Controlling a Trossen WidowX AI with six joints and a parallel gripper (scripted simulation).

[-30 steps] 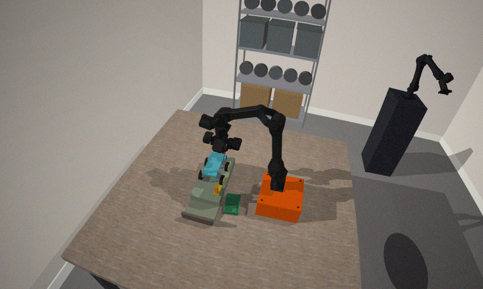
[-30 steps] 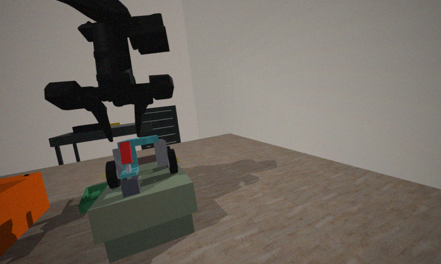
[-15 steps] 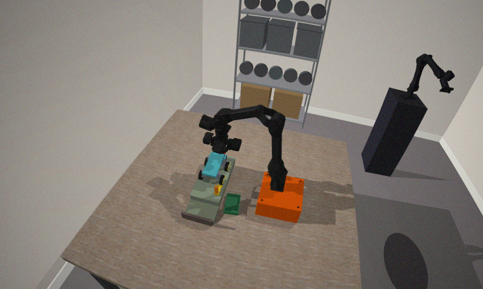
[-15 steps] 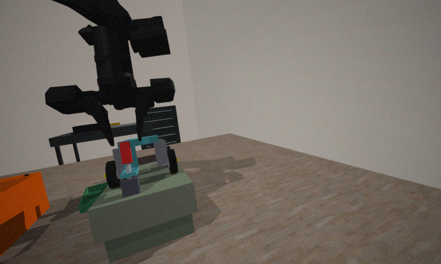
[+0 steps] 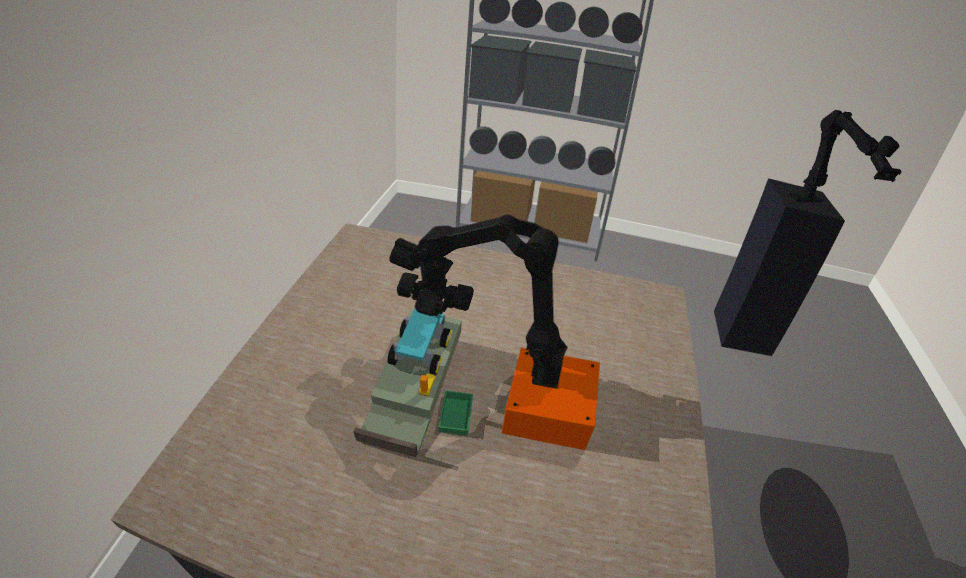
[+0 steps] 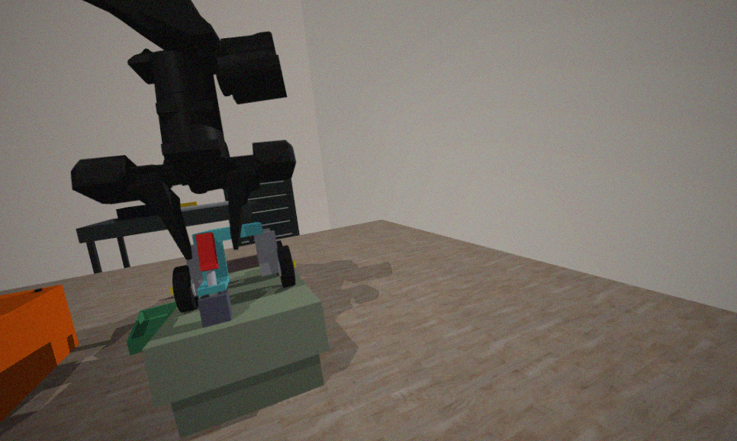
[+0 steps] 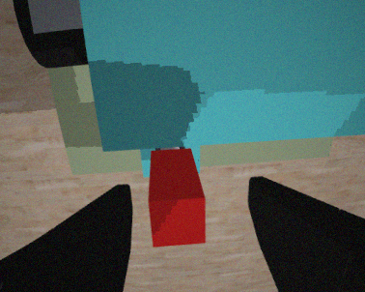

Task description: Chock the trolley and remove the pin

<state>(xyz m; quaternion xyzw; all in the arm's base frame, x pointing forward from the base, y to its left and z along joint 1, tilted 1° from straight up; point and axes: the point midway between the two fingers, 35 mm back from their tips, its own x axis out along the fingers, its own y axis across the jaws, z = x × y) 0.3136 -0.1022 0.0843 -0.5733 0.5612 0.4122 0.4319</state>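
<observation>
Right now the red-headed stop pin is 2 cm below my gripper tip and 1 cm behind it. From my gripper tip the other things lie so: yellow chock (20 cm to the left, 6 cm below, 4 cm behind); ramp block (11 cm to the left, 10 cm below, 1 cm ahead); blue trolley (10 cm to the left, 4 cm below, 1 cm ahead).
</observation>
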